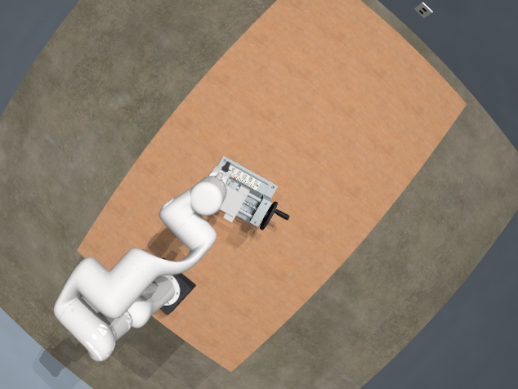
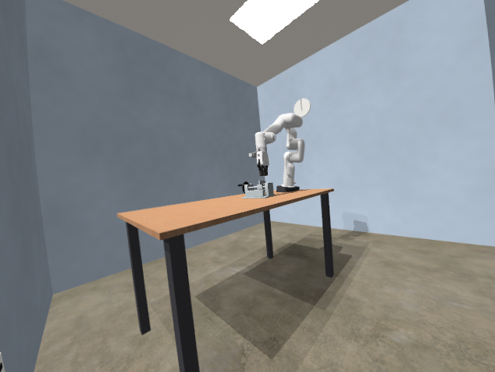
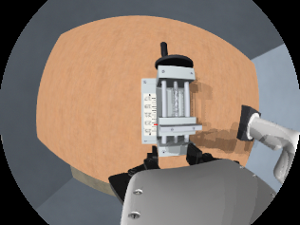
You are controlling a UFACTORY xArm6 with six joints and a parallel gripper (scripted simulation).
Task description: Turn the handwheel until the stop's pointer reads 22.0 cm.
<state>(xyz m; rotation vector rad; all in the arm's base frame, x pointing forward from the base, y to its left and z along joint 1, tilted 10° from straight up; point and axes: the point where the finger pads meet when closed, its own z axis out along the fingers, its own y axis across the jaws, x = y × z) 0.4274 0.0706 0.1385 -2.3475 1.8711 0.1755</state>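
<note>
The handwheel lies 190 mm to the right of my hand, 80 mm below it and 40 mm ahead of it.
</note>
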